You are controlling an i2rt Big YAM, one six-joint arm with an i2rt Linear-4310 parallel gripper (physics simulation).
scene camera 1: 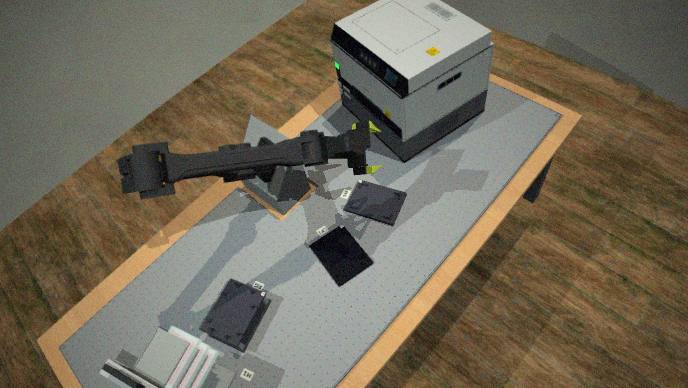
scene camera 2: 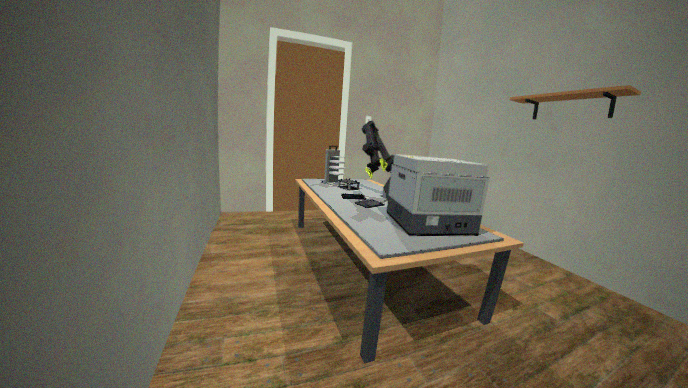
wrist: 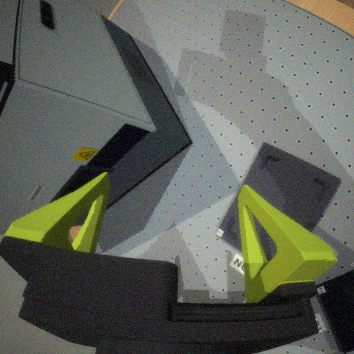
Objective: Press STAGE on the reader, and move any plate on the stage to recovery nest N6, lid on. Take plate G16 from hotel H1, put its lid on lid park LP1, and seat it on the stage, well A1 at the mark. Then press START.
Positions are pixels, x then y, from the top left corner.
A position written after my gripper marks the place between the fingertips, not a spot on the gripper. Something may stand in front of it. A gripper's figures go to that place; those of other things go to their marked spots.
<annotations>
My gripper (scene camera 1: pixel 380 148): 1.26 m from the lens. A flat black pad (scene camera 1: pixel 342 256) is 1.31 m from the lens.
</annotations>
